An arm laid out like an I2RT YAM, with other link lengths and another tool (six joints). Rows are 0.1 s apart.
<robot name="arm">
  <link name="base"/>
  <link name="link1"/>
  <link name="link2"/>
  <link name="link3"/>
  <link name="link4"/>
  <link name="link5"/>
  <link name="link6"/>
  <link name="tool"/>
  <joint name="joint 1" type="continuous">
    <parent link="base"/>
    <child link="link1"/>
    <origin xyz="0 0 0.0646"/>
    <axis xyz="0 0 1"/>
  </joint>
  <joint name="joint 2" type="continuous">
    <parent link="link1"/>
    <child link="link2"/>
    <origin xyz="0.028 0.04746 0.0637"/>
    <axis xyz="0 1 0"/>
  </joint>
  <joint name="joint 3" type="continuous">
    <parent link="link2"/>
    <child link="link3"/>
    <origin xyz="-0.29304 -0.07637 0"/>
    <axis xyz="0 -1 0"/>
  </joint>
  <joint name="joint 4" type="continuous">
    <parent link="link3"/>
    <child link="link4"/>
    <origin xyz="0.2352 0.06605 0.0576"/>
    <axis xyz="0 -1 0"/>
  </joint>
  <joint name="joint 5" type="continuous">
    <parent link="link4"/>
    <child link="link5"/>
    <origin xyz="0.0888 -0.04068 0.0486"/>
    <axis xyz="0 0 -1"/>
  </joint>
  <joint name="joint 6" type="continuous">
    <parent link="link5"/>
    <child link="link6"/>
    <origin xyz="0.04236 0 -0.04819"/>
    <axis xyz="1 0 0"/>
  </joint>
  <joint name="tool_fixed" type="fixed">
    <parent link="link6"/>
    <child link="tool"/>
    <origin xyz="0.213 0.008 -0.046" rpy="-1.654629 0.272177 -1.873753"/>
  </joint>
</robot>
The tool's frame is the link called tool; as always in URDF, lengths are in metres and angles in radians. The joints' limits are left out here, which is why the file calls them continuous.
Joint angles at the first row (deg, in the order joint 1, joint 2, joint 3, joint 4, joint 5, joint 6):
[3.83, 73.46, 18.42, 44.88, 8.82, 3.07]
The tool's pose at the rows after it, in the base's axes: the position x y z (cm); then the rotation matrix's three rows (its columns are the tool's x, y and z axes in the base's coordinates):
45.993, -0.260, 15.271; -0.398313, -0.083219, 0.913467; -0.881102, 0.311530, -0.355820; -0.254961, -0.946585, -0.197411
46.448, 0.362, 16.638; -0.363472, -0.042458, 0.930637; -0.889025, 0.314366, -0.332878; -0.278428, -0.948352, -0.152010
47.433, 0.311, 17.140; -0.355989, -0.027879, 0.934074; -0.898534, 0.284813, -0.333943; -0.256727, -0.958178, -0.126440
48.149, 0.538, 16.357; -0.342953, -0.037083, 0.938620; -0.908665, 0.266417, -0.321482; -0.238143, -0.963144, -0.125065
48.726, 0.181, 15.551; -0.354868, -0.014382, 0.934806; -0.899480, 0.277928, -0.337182; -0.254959, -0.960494, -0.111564
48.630, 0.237, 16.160; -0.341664, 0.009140, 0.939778; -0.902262, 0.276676, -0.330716; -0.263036, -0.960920, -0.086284
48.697, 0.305, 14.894; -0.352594, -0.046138, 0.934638; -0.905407, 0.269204, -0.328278; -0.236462, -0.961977, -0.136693
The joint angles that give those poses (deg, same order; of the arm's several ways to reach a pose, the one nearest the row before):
[3.73, 75.76, 15.87, 53.16, 8.73, 2.36]
[3.69, 76.91, 15.31, 57.81, 7.32, 2.31]
[3.67, 79.49, 16.58, 60.18, 7.20, 0.46]
[3.39, 83.17, 16.82, 63.39, 6.07, -0.66]
[3.42, 88.84, 15.60, 71.29, 7.11, -0.01]
[3.16, 89.41, 14.71, 74.30, 6.46, -0.19]
[3.16, 87.94, 16.38, 67.92, 6.27, -0.46]

